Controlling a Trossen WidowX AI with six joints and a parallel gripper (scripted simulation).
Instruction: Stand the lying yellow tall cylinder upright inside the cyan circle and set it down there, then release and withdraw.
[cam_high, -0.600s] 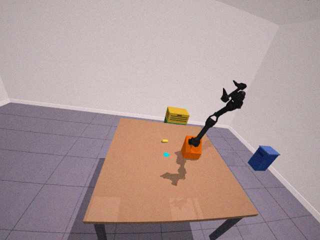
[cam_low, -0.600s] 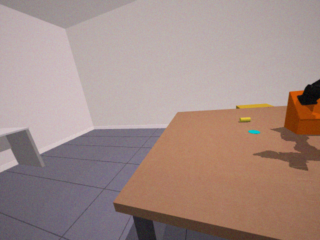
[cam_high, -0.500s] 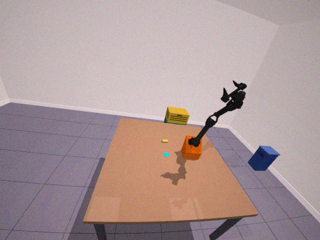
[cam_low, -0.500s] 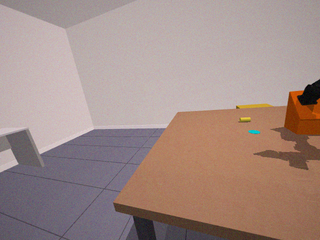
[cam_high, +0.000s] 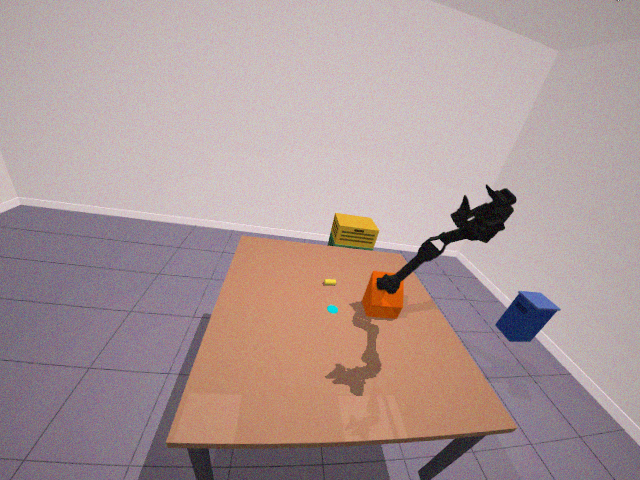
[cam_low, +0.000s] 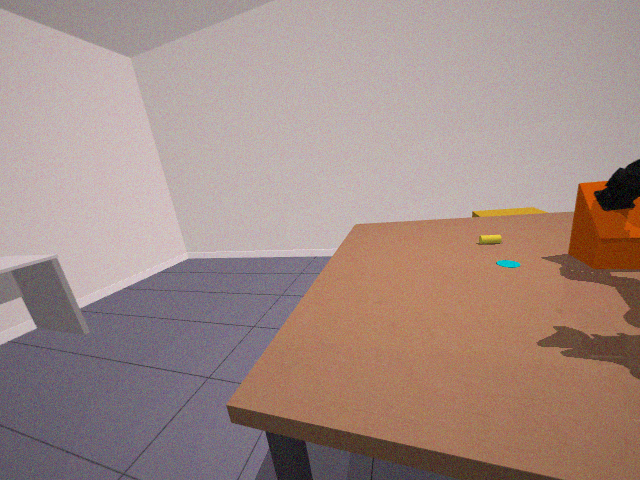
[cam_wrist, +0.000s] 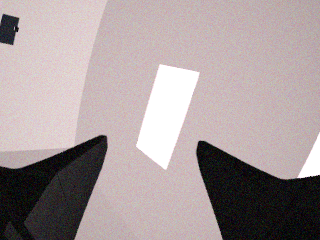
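The yellow cylinder lies 800 mm below my gripper tip, 500 mm to the right of it and 210 mm ahead of it. From my gripper tip the other things lie so: cyan circle 810 mm below, 290 mm to the right, 230 mm ahead.
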